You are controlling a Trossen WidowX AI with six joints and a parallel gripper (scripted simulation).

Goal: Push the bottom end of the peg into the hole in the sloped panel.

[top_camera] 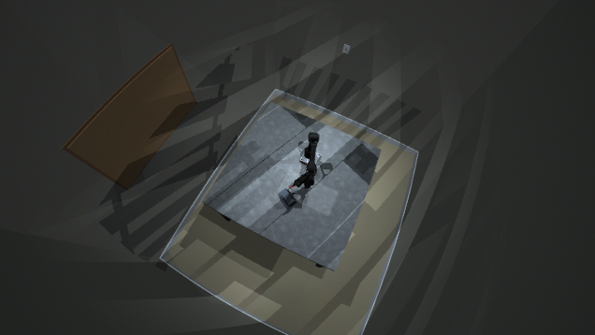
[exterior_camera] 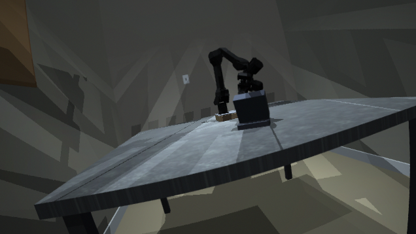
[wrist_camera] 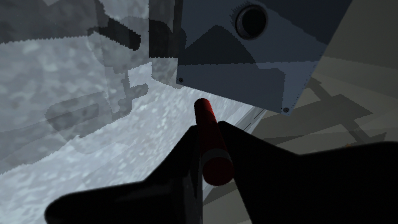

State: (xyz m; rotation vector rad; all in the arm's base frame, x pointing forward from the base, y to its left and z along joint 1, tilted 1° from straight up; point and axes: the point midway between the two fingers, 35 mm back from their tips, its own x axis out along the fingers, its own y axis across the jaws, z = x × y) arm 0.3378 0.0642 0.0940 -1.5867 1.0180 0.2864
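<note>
Right now the sloped panel block is 100 mm ahead of my gripper tip, 20 mm to the left of it and 30 mm below it. Round my gripper tip: peg 10 mm behind, 10 mm to the left, 10 mm above.
</note>
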